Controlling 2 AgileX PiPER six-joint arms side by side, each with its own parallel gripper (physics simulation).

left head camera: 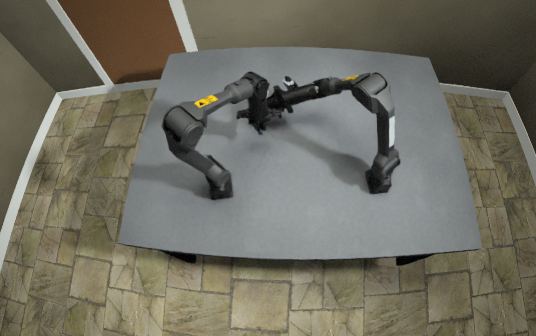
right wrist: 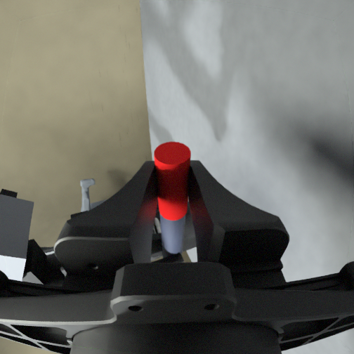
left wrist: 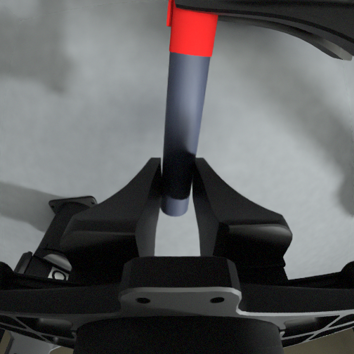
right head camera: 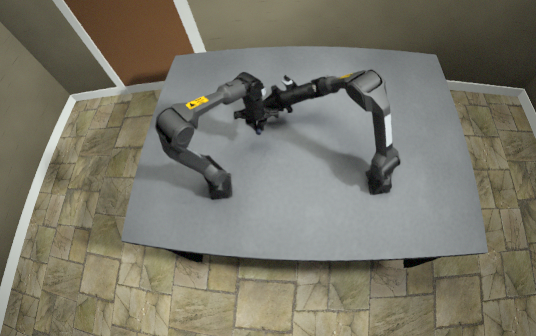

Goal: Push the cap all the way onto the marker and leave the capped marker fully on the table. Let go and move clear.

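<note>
The blue-grey marker point(left wrist: 185, 105) point(right wrist: 172, 235) is held above the table by my left gripper point(left wrist: 176, 171), which is shut on its barrel near the rear end. The red cap point(left wrist: 192, 32) point(right wrist: 172, 185) is held by my right gripper point(right wrist: 172, 174), which is shut on it. The cap's open rim meets the shoulder of the marker's thick barrel, with no gap or narrow neck visible between them in the left wrist view. Marker and cap are in line. In both head views the arms hide most of the marker and the cap.
Both grippers are close together over the back-centre of the grey table point(left head camera: 300, 215) point(right head camera: 305, 215). The right arm's gripper body reaches over the top right of the left wrist view. The table's edge crosses the right wrist view. A brown door point(left head camera: 130, 35) and walls stand behind the table.
</note>
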